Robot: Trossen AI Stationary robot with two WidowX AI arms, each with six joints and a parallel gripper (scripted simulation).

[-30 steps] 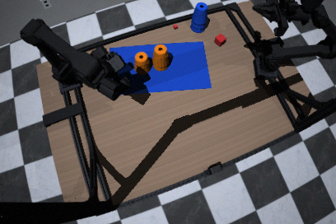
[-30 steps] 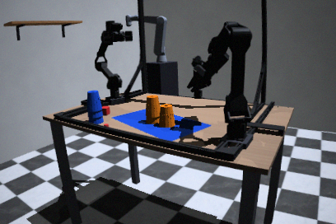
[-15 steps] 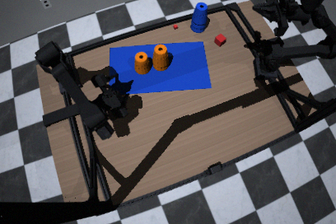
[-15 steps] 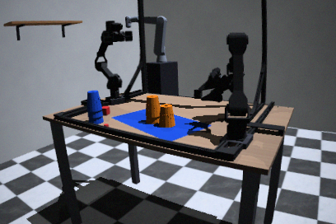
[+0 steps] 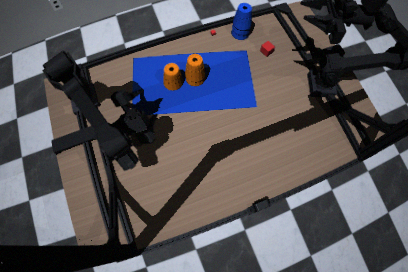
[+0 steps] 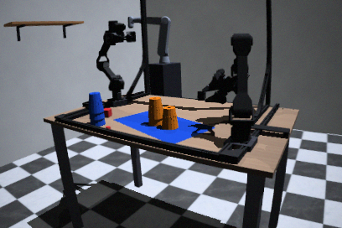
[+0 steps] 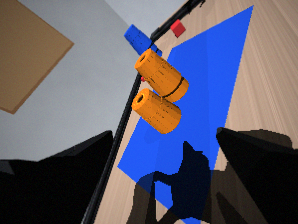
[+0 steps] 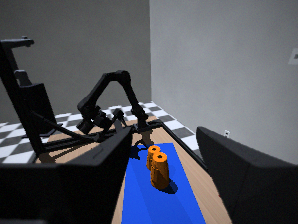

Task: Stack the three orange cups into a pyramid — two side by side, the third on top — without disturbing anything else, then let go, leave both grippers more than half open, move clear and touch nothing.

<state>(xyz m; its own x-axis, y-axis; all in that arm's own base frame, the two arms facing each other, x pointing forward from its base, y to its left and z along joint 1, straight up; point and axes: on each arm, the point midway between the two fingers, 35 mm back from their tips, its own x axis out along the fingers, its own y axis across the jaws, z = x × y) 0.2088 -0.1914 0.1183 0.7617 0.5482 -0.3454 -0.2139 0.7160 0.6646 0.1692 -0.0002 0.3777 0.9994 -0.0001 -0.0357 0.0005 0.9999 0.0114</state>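
The mat is 410 mm below my right hand, 340 mm to the left of it and 30 mm ahead of it. From my right hand the other things lie so: small red cube: 410 mm below, 250 mm ahead, 240 mm to the left.
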